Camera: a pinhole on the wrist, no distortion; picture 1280 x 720 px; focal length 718.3 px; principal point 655.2 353.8 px. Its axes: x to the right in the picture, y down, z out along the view. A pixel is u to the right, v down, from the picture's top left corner.
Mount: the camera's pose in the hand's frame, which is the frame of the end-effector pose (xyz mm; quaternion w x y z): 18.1 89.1 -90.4 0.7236 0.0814 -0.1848 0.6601
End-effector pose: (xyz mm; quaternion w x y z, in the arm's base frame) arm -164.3 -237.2 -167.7 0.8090 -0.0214 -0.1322 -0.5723
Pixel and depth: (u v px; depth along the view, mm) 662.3 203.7 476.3
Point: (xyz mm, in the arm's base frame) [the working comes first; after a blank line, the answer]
In the camera's frame: 4.7 -99.5 476.3

-304.4 -238.1 179.8
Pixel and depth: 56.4 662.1 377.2
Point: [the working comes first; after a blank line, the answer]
In the camera's frame: -314.4 161.9 377.2

-552.8 -122.1 -144.1
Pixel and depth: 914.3 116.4 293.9
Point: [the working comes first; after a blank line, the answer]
In the camera's frame: 106.0 -97.1 293.9

-120.6 -237.5 81.1
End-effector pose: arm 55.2 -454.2 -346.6 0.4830 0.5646 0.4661 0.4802
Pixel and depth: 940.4 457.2 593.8
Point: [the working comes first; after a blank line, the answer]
In the camera's frame: 235.8 85.5 593.8

574.9 -661.8 -297.0
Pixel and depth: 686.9 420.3 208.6
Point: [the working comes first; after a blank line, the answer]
In the camera's frame: 9.2 19.3 208.6

154.7 -500.0 -332.9
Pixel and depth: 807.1 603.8 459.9
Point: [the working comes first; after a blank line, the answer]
In the camera's frame: 97.3 160.1 459.9

381.2 -696.6 -359.8
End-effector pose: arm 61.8 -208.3 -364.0 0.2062 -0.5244 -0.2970 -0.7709
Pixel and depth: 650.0 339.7 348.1
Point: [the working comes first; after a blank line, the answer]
In the camera's frame: -2.5 -6.8 348.1

205.2 -24.1 -339.8
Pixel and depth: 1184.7 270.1 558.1
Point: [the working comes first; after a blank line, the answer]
In the camera's frame: 411.4 -65.0 558.1

620.2 -6.5 -124.6
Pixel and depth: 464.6 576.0 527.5
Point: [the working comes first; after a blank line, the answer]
In the camera's frame: -140.0 163.2 527.5

234.3 166.5 -546.7
